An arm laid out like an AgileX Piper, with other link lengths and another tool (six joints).
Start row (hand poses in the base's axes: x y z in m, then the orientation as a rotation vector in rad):
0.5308, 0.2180, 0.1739, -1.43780, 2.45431, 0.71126
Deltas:
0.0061, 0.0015, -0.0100, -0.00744, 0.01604, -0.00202
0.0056, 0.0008, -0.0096, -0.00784, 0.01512, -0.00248
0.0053, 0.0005, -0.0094, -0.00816, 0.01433, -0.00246
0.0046, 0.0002, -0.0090, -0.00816, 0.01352, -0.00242
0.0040, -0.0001, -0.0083, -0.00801, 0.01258, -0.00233
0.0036, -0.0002, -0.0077, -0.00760, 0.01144, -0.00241
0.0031, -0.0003, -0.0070, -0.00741, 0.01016, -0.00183
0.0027, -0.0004, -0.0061, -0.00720, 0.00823, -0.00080
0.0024, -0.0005, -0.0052, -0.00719, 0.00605, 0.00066
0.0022, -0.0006, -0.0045, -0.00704, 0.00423, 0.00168
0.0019, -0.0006, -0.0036, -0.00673, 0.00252, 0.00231
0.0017, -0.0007, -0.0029, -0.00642, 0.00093, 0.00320
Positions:
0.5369, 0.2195, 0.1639, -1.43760, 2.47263, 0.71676
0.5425, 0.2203, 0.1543, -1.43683, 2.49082, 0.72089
0.5478, 0.2208, 0.1449, -1.43611, 2.50866, 0.72394
0.5524, 0.2210, 0.1359, -1.43537, 2.52589, 0.72626
0.5564, 0.2209, 0.1276, -1.43463, 2.54229, 0.72790
0.5600, 0.2207, 0.1199, -1.43358, 2.55760, 0.72896
0.5631, 0.2204, 0.1129, -1.43322, 2.57153, 0.72915
0.5658, 0.2200, 0.1068, -1.43419, 2.58334, 0.72796
0.5682, 0.2195, 0.1016, -1.43716, 2.59276, 0.72497
0.5704, 0.2189, 0.0971, -1.44149, 2.60018, 0.72060
0.5723, 0.2183, 0.0935, -1.44660, 2.60576, 0.71509
0.5740, 0.2176, 0.0906, -1.45284, 2.60944, 0.70858

